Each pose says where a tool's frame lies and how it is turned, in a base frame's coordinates. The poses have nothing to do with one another.
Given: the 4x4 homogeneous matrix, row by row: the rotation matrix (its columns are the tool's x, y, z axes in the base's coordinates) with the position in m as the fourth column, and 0 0 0 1 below. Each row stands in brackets.
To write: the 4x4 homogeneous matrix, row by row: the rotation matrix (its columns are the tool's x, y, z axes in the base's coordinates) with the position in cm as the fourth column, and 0 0 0 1 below. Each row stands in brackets. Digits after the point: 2 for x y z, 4 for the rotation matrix.
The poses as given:
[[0.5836 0.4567 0.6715 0.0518], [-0.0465 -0.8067 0.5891 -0.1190], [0.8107 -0.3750 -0.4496 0.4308], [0 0 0 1]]
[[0.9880 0.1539 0.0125 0.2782], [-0.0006 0.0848 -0.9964 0.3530], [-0.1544 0.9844 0.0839 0.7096], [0 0 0 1]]
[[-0.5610 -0.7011 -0.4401 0.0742], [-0.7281 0.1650 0.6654 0.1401], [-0.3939 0.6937 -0.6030 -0.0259], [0 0 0 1]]
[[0.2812 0.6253 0.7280 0.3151], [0.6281 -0.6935 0.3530 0.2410], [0.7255 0.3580 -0.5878 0.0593], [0 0 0 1]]
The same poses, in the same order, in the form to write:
[[0.5836 0.4567 0.6715 5.18], [-0.0465 -0.8067 0.5891 -11.90], [0.8107 -0.3750 -0.4496 43.08], [0 0 0 1]]
[[0.9880 0.1539 0.0125 27.82], [-0.0006 0.0848 -0.9964 35.30], [-0.1544 0.9844 0.0839 70.96], [0 0 0 1]]
[[-0.5610 -0.7011 -0.4401 7.42], [-0.7281 0.1650 0.6654 14.01], [-0.3939 0.6937 -0.6030 -2.59], [0 0 0 1]]
[[0.2812 0.6253 0.7280 31.51], [0.6281 -0.6935 0.3530 24.10], [0.7255 0.3580 -0.5878 5.93], [0 0 0 1]]

